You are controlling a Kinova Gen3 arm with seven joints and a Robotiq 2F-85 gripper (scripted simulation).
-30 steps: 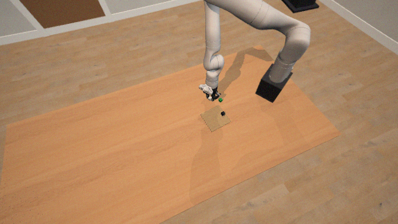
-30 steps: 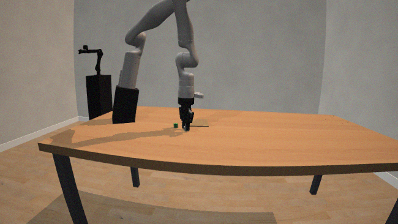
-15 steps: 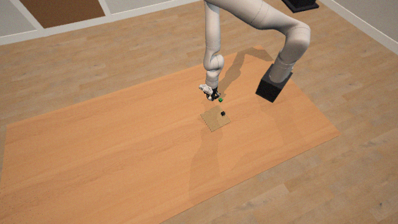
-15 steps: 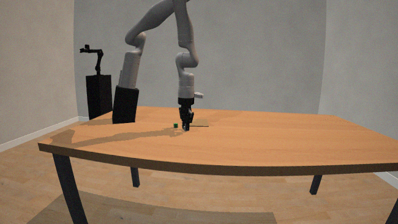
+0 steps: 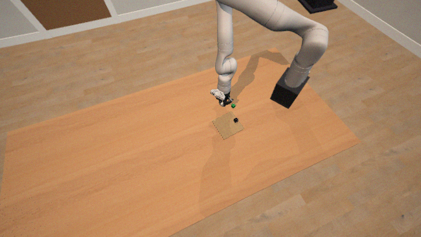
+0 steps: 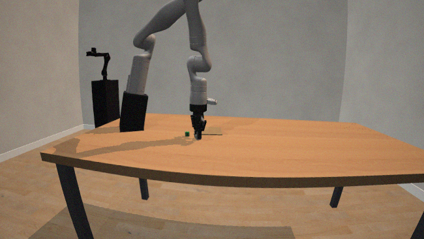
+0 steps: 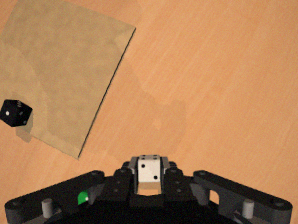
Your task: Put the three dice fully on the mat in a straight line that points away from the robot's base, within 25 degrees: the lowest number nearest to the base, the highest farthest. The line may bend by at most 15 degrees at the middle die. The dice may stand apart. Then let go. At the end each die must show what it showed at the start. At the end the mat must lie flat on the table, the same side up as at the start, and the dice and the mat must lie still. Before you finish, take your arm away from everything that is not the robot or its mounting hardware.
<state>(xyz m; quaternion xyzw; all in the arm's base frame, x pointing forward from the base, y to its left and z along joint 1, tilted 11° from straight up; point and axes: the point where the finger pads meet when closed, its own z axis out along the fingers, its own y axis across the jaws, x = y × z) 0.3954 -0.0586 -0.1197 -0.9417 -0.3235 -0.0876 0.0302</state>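
The tan mat lies 14 cm to the left of my hand, 2 cm below it and 1 cm ahead of it. Round my hand: white die (1 cm below); then black die (13 cm to the left, 4 cm behind, 1 cm below); then green die (6 cm behind, 3 cm to the left, 1 cm below).
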